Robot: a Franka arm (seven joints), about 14 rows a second.
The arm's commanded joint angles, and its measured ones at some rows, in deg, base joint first. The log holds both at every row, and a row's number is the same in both.
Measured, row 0: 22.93 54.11 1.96 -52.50 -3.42 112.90 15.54
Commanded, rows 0 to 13: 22.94 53.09 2.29 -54.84 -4.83 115.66 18.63; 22.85 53.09 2.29 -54.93 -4.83 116.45 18.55; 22.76 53.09 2.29 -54.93 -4.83 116.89 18.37; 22.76 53.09 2.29 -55.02 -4.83 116.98 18.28; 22.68 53.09 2.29 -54.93 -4.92 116.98 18.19; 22.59 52.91 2.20 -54.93 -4.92 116.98 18.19; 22.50 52.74 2.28 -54.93 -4.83 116.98 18.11; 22.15 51.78 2.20 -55.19 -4.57 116.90 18.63; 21.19 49.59 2.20 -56.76 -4.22 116.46 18.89; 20.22 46.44 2.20 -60.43 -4.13 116.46 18.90; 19.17 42.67 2.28 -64.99 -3.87 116.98 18.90; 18.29 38.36 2.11 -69.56 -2.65 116.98 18.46; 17.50 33.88 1.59 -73.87 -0.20 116.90 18.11; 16.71 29.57 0.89 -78.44 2.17 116.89 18.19
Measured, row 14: 18.01 42.65 1.67 -62.95 -1.49 116.00 17.39
